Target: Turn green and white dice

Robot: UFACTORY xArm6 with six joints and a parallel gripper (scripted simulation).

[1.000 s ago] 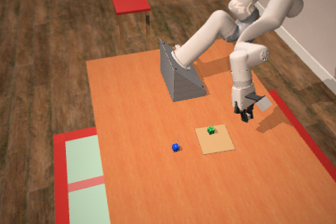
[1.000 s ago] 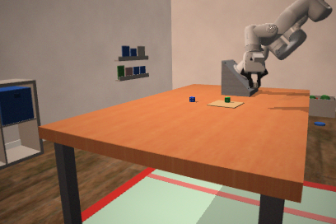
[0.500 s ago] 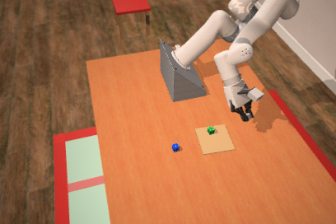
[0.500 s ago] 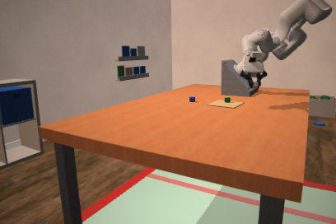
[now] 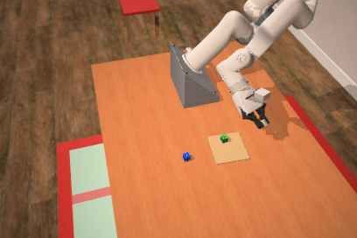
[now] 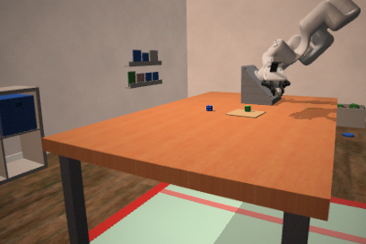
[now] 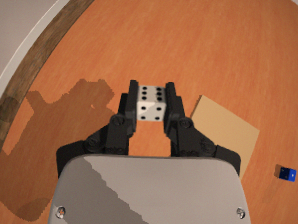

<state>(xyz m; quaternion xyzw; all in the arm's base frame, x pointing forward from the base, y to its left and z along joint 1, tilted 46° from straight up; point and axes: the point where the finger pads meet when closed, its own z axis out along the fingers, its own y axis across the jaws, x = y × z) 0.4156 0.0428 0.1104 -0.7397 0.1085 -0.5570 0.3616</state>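
The green die lies 5 cm behind my hand, 13 cm to the right of it and 9 cm below it. From my hand the other things lie so: tan mat (1 cm behind, 13 cm to the right, 11 cm below); blue die (3 cm behind, 31 cm to the right, 10 cm below); white die (1 cm ahead, 1 cm below).
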